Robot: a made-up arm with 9 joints. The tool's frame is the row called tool.
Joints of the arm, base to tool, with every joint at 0 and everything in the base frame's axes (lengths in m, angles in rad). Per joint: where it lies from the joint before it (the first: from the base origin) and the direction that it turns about. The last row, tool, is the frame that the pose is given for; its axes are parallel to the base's.
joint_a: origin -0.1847 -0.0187 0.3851 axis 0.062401 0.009 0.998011
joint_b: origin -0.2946 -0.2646 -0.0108 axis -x
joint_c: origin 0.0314 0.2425 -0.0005 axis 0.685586 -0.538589 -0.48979
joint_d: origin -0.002 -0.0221 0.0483 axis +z
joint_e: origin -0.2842 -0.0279 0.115 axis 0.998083 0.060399 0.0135
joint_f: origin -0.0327 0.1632 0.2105 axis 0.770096 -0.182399 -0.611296
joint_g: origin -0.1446 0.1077 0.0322 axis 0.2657 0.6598 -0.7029
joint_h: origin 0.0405 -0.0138 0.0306 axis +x
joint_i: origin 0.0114 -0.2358 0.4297 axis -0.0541 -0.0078 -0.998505
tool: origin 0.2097 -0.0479 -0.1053
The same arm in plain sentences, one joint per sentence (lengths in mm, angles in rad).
The arm has nine revolute joints in a row. What follows holds with every joint at zero, and every direction is one of the base frame's.
Joint 1 is mounted 184.7 mm along -x and 18.7 mm along -y and 385.1 mm along +z from the base frame's origin and rotates about the direction (0.062401, 0.009, 0.998011).
Joint 2 is mounted 294.6 mm along -x and 264.6 mm along -y and 10.8 mm along -z from joint 1 and rotates about -x.
Joint 3 is mounted 31.4 mm along +x and 242.5 mm along +y and 0.5 mm along -z from joint 2 and rotates about the direction (0.685586, -0.538589, -0.48979).
Joint 4 is mounted 2 mm along -x and 22.1 mm along -y and 48.3 mm along +z from joint 3 and rotates about +z.
Joint 5 is mounted 284.2 mm along -x and 27.9 mm along -y and 115 mm along +z from joint 4 and rotates about the direction (0.998083, 0.060399, 0.0135).
Joint 6 is mounted 32.7 mm along -x and 163.2 mm along +y and 210.5 mm along +z from joint 5 and rotates about the direction (0.770096, -0.182399, -0.611296).
Joint 7 is mounted 144.6 mm along -x and 107.7 mm along +y and 32.2 mm along +z from joint 6 and rotates about the direction (0.2657, 0.6598, -0.7029).
Joint 8 is mounted 40.5 mm along +x and 13.8 mm along -y and 30.6 mm along +z from joint 7 and rotates about +x.
Joint 9 is mounted 11.4 mm along +x and 235.8 mm along -y and 429.7 mm along +z from joint 8 and rotates about the direction (-0.0541, -0.0078, -0.998505).
The tool frame, which is the frame that the pose is given for, is mounted 209.7 mm along +x and 47.9 mm along -y and 105.3 mm along -z from joint 9; its axes are parallel to the base frame's.

